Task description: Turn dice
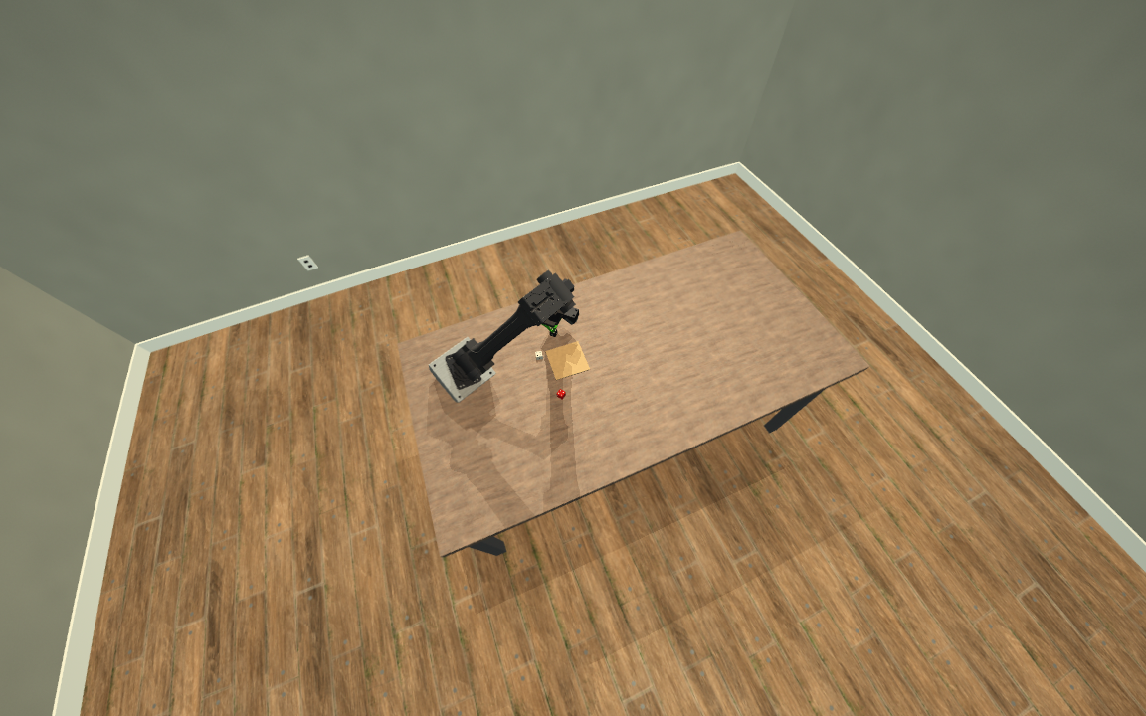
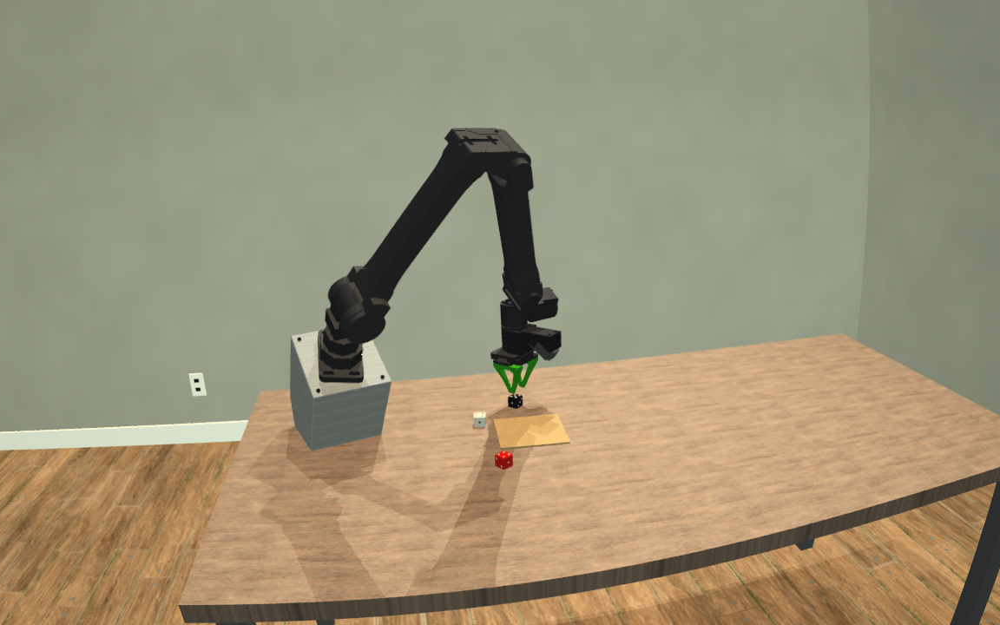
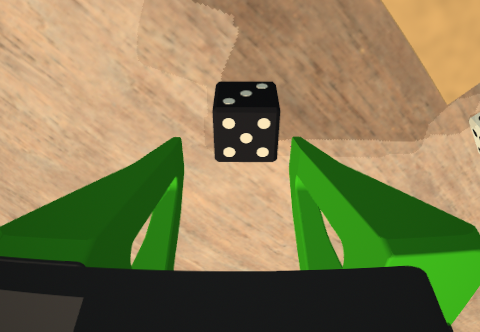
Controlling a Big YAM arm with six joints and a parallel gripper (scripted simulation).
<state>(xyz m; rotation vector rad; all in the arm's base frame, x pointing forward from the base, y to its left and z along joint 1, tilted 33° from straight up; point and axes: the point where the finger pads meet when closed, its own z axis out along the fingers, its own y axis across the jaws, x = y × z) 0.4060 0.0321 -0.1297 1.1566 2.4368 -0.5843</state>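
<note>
Now: the black die 30 mm below my hand. Round my hand: tan mat 20 mm behind, 140 mm to the right, 50 mm below; white die 110 mm behind, 70 mm to the right, 30 mm below; red die 110 mm behind, 260 mm to the right, 30 mm below.
</note>
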